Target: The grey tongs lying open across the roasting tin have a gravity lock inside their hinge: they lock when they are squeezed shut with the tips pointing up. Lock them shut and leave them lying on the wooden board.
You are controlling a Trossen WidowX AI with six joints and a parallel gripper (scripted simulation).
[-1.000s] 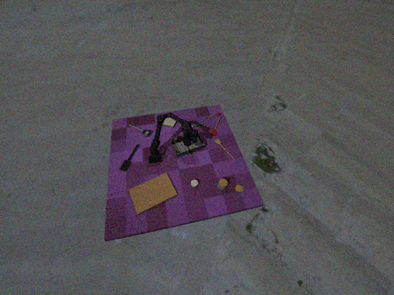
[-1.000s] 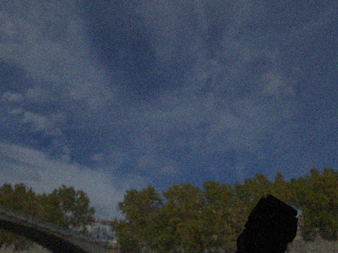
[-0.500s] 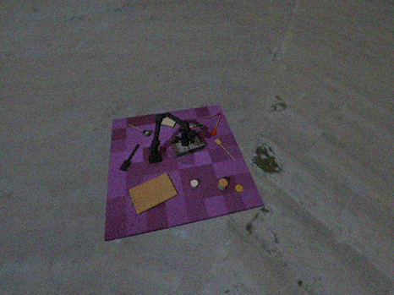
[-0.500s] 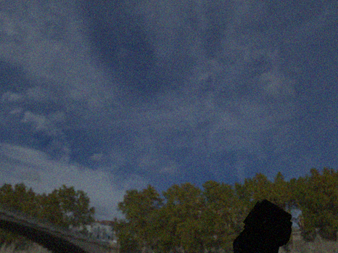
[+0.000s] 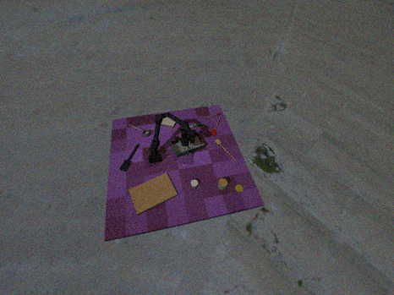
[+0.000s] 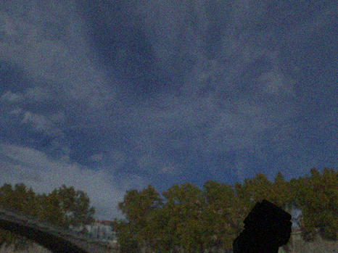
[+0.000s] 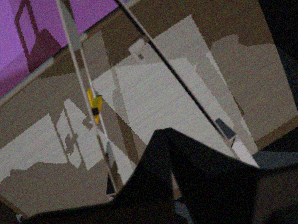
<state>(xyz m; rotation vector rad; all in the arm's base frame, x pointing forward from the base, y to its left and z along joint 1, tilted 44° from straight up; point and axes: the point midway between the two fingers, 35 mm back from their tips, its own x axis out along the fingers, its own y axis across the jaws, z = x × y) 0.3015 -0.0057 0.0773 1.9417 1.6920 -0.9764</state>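
Now: gripper tip 20 mm short of the yellow piece and 30 mm to the left of it. From my gripper tip the other things lie so: roasting tin 30 mm ahead, 40 mm to the left, 50 mm below; then jar 240 mm ahead, 470 mm to the right, 40 mm below; then red-headed tool 390 mm ahead, 210 mm to the left, 70 mm below.
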